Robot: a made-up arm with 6 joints. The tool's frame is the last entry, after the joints. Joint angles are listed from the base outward. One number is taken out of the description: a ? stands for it. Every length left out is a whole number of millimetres.
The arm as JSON. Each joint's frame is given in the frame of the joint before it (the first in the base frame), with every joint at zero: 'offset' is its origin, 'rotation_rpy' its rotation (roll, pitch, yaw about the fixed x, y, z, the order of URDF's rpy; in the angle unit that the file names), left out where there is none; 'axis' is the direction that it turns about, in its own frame. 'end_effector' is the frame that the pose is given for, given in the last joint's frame.
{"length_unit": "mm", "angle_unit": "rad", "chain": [
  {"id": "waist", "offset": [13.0, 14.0, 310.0], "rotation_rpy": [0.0, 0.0, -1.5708], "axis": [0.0, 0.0, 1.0]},
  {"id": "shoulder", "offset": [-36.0, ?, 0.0], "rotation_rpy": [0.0, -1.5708, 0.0], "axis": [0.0, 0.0, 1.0]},
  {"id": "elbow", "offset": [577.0, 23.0, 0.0], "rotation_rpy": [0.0, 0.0, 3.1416], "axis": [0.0, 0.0, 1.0]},
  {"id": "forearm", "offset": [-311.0, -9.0, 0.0], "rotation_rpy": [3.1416, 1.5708, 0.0], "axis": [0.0, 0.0, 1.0]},
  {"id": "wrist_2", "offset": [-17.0, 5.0, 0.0], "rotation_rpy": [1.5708, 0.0, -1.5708], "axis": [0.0, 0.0, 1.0]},
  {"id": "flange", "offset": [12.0, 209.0, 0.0], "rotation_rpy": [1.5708, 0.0, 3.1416], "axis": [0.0, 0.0, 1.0]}
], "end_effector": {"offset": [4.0, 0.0, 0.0], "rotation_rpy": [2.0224, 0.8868, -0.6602]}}
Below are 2 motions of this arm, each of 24 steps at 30 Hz.
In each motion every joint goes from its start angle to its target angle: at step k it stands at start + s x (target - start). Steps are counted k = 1, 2, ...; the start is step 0. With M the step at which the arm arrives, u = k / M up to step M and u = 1 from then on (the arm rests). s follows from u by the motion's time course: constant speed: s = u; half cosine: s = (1 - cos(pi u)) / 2; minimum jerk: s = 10 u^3 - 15 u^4 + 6 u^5.
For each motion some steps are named. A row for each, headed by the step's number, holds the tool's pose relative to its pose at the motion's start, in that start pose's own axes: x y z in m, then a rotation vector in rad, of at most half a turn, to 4 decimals.
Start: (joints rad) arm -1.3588 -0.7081 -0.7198 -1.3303 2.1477 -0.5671
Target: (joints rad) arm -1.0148 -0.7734 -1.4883 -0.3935 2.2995 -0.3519
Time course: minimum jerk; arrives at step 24
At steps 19, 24:
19: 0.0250 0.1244 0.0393 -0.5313 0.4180 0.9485
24: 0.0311 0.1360 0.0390 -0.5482 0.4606 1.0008

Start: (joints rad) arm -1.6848 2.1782 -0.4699 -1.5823 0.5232 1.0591
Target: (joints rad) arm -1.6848 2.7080 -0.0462 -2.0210 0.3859 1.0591
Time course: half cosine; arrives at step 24
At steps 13, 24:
13: 0.2564 -0.0805 -0.3109 0.1126 -0.5377 0.2567
24: 0.5381 -0.1458 -0.4664 0.1303 -0.9362 0.5204

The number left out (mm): -25.0
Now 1 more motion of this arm.
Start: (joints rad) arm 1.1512 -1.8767 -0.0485 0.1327 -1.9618 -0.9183
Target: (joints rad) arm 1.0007 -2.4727 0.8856 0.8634 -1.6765 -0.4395
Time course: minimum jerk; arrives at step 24
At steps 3, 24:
3: -0.0028 0.0001 -0.0043 -0.0099 -0.0100 -0.0086
24: -0.1253 0.0557 -0.1315 -0.4656 -0.5707 -0.6765

